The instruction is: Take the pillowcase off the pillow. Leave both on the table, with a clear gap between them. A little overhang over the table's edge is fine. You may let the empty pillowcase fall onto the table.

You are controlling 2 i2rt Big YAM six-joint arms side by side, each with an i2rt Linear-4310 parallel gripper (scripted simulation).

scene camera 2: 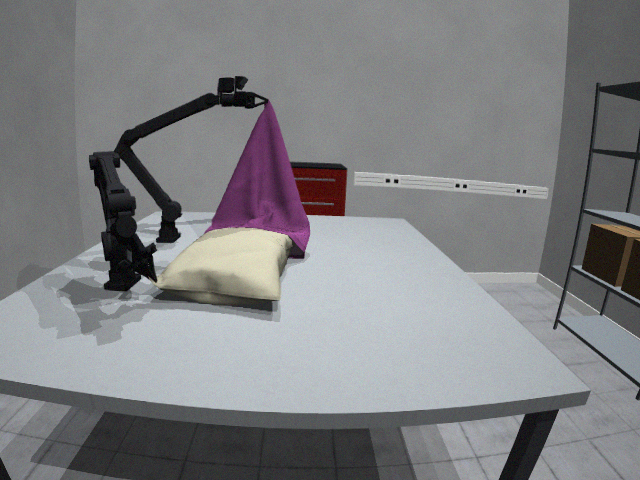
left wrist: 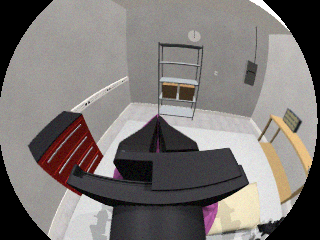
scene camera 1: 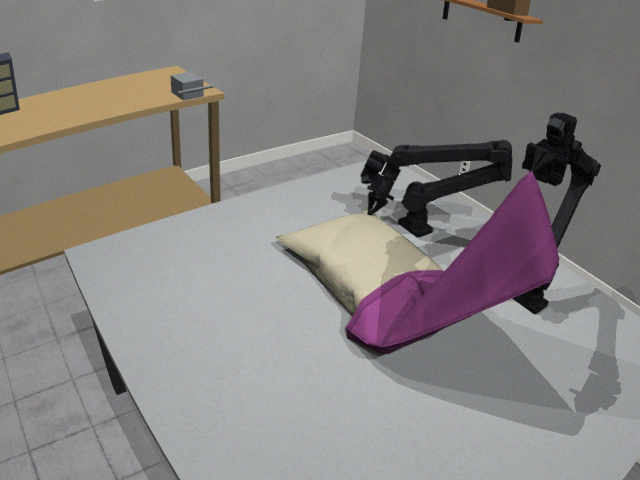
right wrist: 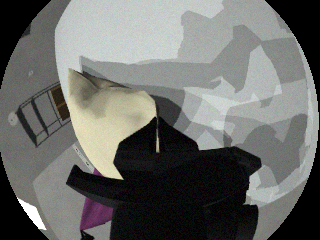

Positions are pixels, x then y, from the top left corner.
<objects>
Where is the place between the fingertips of the left gripper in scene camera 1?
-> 530, 174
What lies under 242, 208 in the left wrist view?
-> A cream pillow.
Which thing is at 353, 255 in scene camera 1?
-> A cream pillow.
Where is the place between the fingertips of the right gripper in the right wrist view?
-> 157, 120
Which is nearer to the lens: the cream pillow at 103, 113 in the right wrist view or the magenta pillowcase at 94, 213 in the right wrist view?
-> The cream pillow.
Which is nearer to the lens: the cream pillow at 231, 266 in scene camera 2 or the magenta pillowcase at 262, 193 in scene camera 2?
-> The cream pillow.
</objects>
